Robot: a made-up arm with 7 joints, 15 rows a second.
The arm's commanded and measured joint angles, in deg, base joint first. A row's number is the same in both.
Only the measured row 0 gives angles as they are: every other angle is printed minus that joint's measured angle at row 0.
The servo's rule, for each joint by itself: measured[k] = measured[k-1] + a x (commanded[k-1-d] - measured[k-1]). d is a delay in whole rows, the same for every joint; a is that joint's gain. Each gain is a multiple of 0.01, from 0.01 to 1. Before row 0 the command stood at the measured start. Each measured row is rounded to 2 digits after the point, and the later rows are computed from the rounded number. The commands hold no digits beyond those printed.
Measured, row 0:
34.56, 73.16, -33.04, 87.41, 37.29, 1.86, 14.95
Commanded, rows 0 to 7:
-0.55, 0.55, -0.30, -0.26, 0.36, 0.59, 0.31
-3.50, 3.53, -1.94, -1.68, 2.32, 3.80, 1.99
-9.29, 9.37, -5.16, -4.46, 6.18, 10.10, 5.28
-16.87, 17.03, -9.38, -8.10, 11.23, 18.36, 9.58
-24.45, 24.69, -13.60, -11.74, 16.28, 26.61, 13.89
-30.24, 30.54, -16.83, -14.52, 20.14, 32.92, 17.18
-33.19, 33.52, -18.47, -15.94, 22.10, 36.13, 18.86
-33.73, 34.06, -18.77, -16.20, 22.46, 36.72, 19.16
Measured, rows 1 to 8:
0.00, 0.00, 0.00, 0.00, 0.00, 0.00, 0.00
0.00, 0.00, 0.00, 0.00, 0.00, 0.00, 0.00
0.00, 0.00, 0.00, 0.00, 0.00, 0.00, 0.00
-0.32, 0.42, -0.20, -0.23, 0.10, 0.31, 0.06
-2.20, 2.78, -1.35, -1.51, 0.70, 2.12, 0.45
-6.38, 7.79, -3.86, -4.11, 2.18, 6.27, 1.42
-12.57, 14.81, -7.50, -7.62, 4.62, 12.56, 3.05
-19.58, 22.32, -11.53, -11.25, 7.77, 19.87, 5.22
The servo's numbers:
d 3
a 0.59 0.76 0.66 0.88 0.27 0.52 0.20

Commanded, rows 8 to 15:
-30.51, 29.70, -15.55, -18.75, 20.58, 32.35, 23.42
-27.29, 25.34, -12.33, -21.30, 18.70, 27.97, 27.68
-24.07, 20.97, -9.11, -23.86, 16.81, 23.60, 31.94
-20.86, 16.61, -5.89, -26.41, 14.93, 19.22, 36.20
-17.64, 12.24, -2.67, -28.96, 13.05, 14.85, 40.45
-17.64, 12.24, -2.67, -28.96, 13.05, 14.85, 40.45
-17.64, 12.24, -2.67, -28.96, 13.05, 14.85, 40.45
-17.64, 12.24, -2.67, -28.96, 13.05, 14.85, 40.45
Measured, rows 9 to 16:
-25.87, 28.57, -15.03, -14.13, 11.11, 26.66, 7.61
-30.19, 32.33, -17.30, -15.72, 14.08, 31.58, 9.86
-32.28, 33.64, -18.27, -16.14, 16.34, 34.25, 11.72
-31.24, 30.65, -16.47, -18.44, 17.48, 33.26, 14.06
-28.91, 26.61, -13.74, -20.96, 17.81, 30.51, 16.78
-26.05, 22.32, -10.68, -23.51, 17.54, 26.92, 19.81
-22.99, 17.98, -7.52, -26.06, 16.84, 22.92, 23.09
-19.83, 13.62, -4.32, -28.61, 15.82, 18.72, 26.56

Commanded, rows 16 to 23:
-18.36, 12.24, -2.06, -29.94, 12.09, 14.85, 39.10
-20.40, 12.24, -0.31, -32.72, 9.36, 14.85, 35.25
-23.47, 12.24, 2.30, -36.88, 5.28, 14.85, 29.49
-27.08, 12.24, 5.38, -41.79, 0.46, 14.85, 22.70
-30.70, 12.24, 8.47, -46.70, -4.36, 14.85, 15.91
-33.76, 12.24, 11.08, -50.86, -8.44, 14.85, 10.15
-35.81, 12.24, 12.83, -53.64, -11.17, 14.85, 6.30
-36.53, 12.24, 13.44, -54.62, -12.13, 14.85, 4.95
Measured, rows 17 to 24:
-18.54, 12.57, -3.23, -28.92, 15.07, 16.71, 29.34
-18.01, 12.32, -2.86, -28.96, 14.52, 15.74, 31.56
-17.79, 12.26, -2.73, -28.96, 14.12, 15.28, 33.34
-18.13, 12.24, -2.29, -29.82, 13.57, 15.06, 34.49
-19.47, 12.24, -0.98, -32.37, 12.43, 14.95, 34.64
-21.83, 12.24, 1.18, -36.34, 10.50, 14.90, 33.61
-24.93, 12.24, 3.95, -41.14, 7.79, 14.87, 31.43
-28.33, 12.24, 6.93, -46.03, 4.51, 14.86, 28.33

